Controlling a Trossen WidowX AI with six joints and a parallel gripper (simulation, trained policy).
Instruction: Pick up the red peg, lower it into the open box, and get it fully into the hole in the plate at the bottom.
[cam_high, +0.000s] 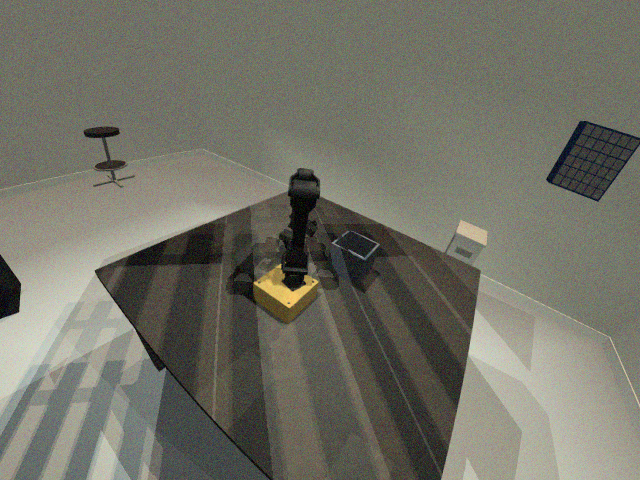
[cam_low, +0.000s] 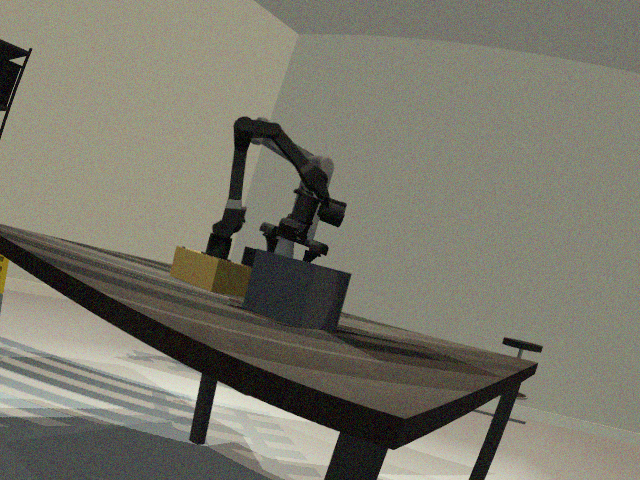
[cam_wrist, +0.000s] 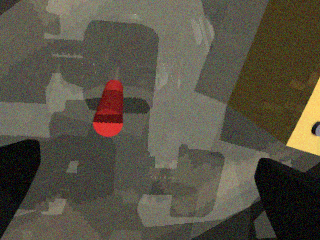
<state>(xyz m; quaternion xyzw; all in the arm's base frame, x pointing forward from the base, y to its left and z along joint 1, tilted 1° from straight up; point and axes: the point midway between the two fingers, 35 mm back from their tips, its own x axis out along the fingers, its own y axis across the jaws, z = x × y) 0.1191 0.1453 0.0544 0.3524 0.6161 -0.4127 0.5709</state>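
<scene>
The red peg is 6 cm below my gripper tip and 2 cm ahead of it. From my gripper tip the other things lie so: light plate (22 cm ahead, 16 cm to the right, 6 cm below).
</scene>
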